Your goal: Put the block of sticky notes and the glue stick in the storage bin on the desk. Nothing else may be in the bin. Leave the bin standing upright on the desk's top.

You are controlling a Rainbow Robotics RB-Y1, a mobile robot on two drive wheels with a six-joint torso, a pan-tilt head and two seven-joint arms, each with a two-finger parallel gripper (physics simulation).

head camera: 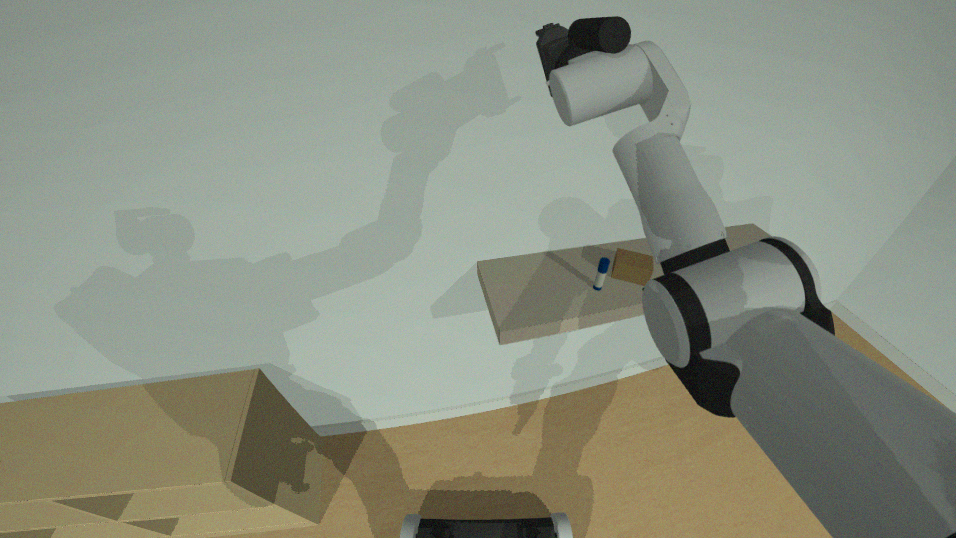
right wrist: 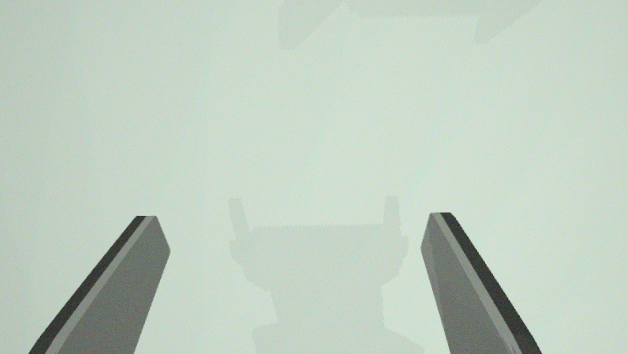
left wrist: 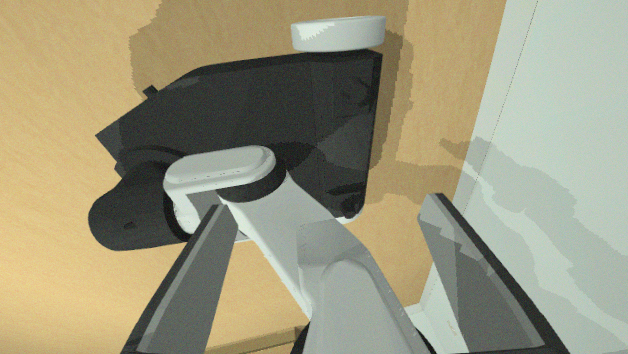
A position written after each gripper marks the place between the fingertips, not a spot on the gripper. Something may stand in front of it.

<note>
In view: the left gripper [left wrist: 325,211], the right gripper [head camera: 549,62], a brown block [head camera: 629,266], a wooden cubby shelf [head camera: 227,448] and a wall shelf [head camera: 529,296].
The right gripper shows as well in the right wrist view [right wrist: 293,232]. The right wrist view does not show the brown block: it is out of frame. The left wrist view does not show the brown block: it is out of frame.
</note>
